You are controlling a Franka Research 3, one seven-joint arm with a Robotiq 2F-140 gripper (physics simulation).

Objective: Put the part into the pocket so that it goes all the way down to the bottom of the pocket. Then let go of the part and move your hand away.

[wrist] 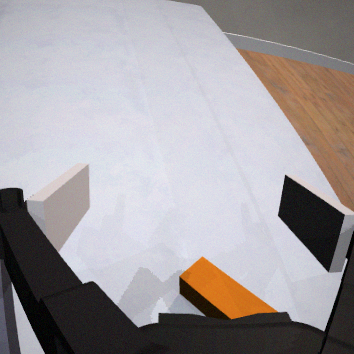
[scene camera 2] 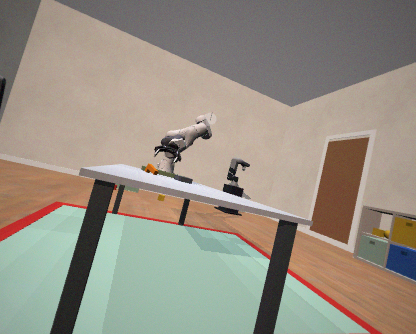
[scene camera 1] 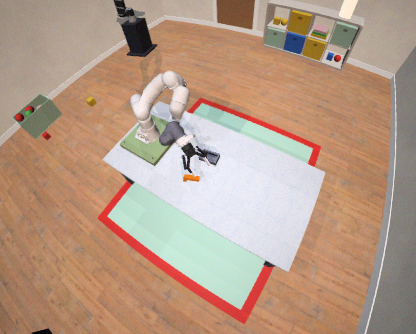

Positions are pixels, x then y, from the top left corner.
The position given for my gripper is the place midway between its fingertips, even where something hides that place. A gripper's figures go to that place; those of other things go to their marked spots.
Labels:
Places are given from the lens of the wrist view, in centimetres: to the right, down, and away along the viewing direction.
my gripper [wrist: 187, 190]: 1, 1, 18
orange L-shaped block [wrist: 214, 293]: 3, 10, 22

